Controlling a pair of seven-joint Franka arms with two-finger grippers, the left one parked.
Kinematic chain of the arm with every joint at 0, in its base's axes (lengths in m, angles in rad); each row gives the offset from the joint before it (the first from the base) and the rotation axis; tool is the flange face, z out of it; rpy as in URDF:
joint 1: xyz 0 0 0.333 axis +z
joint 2: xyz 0 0 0 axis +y
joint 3: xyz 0 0 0.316 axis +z
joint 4: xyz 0.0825 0 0 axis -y
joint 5: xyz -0.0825 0 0.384 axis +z
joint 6: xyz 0 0 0 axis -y
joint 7: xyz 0.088 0 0 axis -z
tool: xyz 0 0 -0.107 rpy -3.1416 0 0
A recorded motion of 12 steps. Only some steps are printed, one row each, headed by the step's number.
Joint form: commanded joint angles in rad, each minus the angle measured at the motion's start. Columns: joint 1, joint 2, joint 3, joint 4, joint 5, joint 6, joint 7.
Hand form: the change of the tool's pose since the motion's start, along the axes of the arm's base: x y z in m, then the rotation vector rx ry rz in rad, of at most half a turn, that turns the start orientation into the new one. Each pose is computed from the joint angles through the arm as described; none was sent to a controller.
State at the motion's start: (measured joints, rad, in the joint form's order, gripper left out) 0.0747 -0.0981 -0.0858 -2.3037 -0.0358 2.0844 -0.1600
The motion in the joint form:
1: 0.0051 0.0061 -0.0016 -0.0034 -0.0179 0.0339 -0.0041
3: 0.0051 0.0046 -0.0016 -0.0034 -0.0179 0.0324 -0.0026
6: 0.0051 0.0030 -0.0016 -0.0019 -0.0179 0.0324 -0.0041
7: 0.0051 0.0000 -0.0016 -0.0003 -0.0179 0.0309 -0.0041
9: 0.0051 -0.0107 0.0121 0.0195 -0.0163 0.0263 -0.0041
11: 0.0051 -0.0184 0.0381 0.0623 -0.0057 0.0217 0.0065
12: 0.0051 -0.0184 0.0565 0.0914 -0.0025 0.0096 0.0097
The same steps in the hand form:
1: 0.0033 0.0010 -0.0018 -0.0136 -0.0242 0.0192
3: 0.0030 0.0010 -0.0012 -0.0137 -0.0243 0.0177
6: 0.0034 0.0010 0.0002 -0.0134 -0.0273 0.0191
7: 0.0035 0.0010 0.0022 -0.0133 -0.0304 0.0191
9: 0.0078 0.0076 0.0159 -0.0127 -0.0565 0.0312
11: 0.0173 0.0212 0.0386 -0.0064 -0.1029 0.0398
12: 0.0225 0.0308 0.0510 -0.0051 -0.1201 0.0526

